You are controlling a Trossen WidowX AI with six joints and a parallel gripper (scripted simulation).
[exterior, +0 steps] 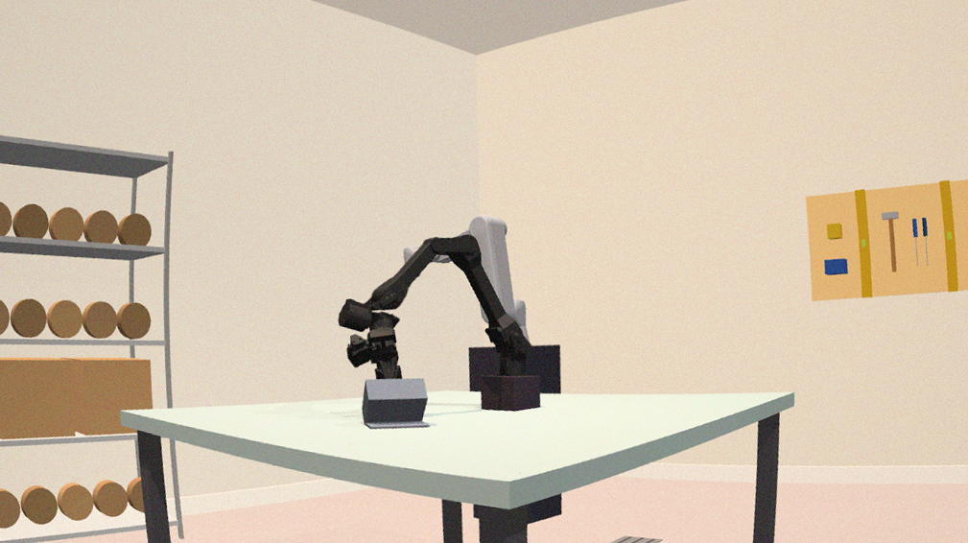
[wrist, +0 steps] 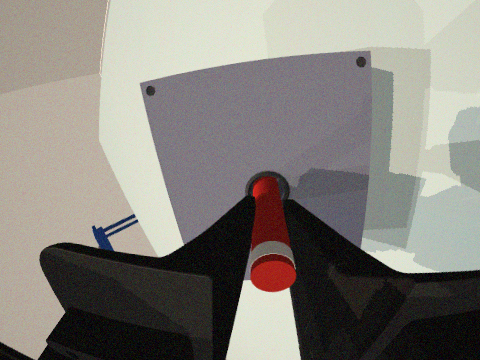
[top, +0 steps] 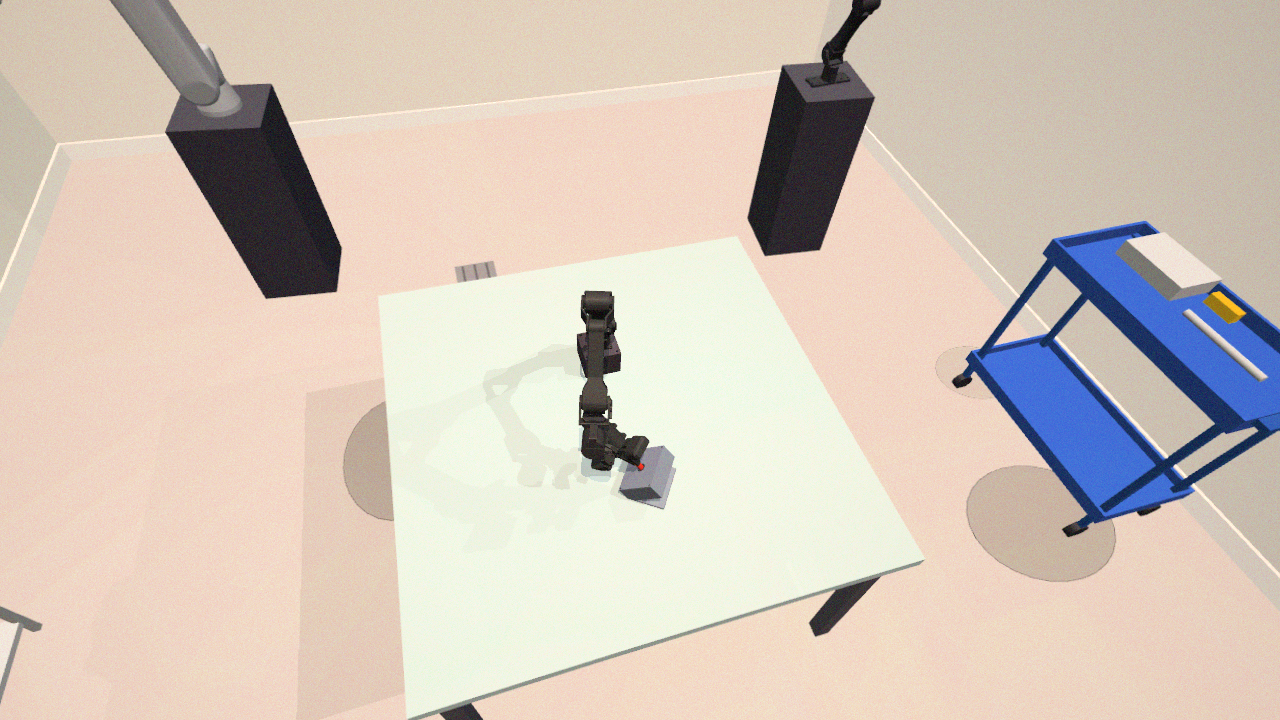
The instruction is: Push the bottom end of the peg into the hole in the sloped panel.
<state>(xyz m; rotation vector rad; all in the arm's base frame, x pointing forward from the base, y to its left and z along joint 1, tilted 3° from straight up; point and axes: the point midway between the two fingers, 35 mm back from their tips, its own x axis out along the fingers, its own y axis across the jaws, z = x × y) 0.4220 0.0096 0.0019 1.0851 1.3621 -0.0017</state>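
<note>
Right now the grey sloped panel is 40 mm below my gripper tip, 30 mm to the left of it and 10 mm ahead of it. From my gripper tip the other things lie so: red round peg (10 mm to the right, 10 mm behind, 10 mm above).
</note>
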